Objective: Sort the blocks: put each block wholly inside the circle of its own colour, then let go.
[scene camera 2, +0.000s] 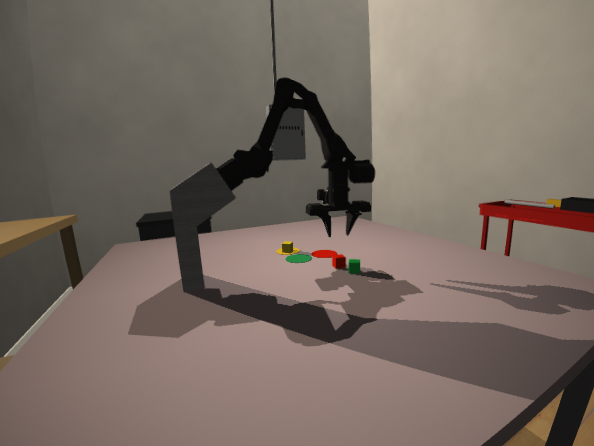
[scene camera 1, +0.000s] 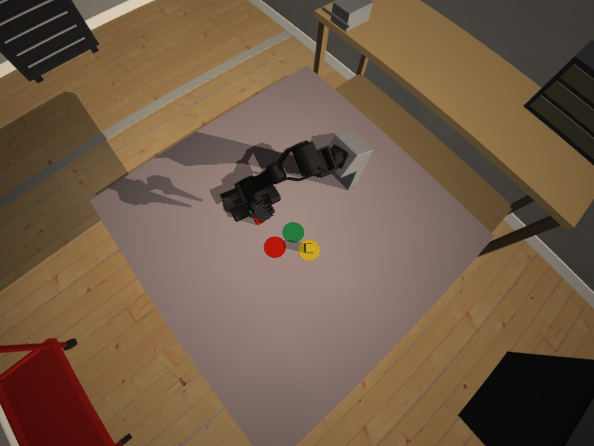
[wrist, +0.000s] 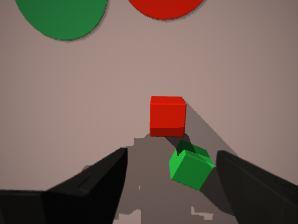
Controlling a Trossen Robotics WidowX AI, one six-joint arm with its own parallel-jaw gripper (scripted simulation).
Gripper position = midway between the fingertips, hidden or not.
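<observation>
My gripper is visible in scene camera 1 [257,211], in scene camera 2 [338,236] and in the wrist view [171,156].
</observation>
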